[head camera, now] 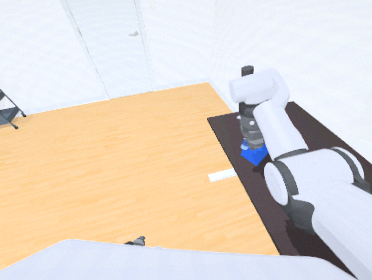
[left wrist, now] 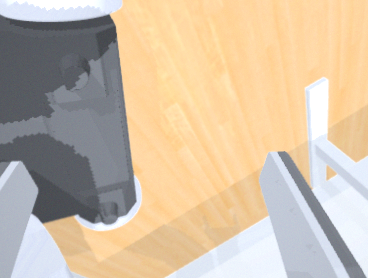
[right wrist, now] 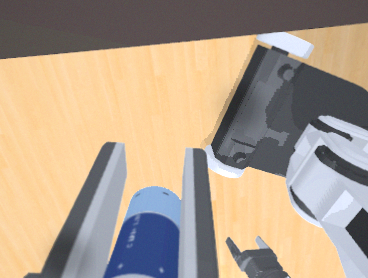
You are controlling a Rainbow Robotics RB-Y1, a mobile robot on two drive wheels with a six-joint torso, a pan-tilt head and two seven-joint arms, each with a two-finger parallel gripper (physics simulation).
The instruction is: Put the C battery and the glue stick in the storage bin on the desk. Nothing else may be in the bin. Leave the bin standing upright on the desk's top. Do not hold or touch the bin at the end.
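Places are measured from the robot's base along level axes (x ahead, y left, z up), in millimetres.
Pixels of known places: left gripper, fingertip midpoint: [left wrist: 150,170] [right wrist: 242,238]; right gripper, fingertip midpoint: [head camera: 251,146] [right wrist: 155,160]; robot's base, link origin: [right wrist: 244,99].
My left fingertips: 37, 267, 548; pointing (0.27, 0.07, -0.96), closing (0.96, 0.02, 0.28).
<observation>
For each thing: its top centre in the pictures, then the offset to it from my left fingertips, as dx, dy, dz. "spot": a spot on its surface instead. Level surfaces: height alone.
- blue storage bin, top centre: [head camera: 260,144] +566, -547, +248
- dark desk, surface height: dz +173
- blue C battery, surface spot: [right wrist: 149,230] spot: +378, -416, +456
The blue storage bin [head camera: 254,157] is on the dark desk [head camera: 223,131] [right wrist: 100,25] in the head view, partly hidden by my right gripper. My right gripper [head camera: 255,146] [right wrist: 155,160] is shut on the blue C battery [right wrist: 149,230], whose light blue end points out between the fingers. In the head view the gripper overlaps the bin; I cannot tell its exact height over it. My left gripper [head camera: 137,241] [left wrist: 150,170] [right wrist: 242,238] is open and empty, away from the desk, over the floor. The glue stick does not show in these views, and the bin's inside is mostly hidden.
The robot's dark wheeled base [left wrist: 60,130] [right wrist: 260,110] stands beside the desk edge. A white bar [head camera: 221,175] lies against the wooden floor by the desk's left edge. A dark cart [head camera: 7,116] shows at the far left, and a door [head camera: 112,47] in the back wall.
</observation>
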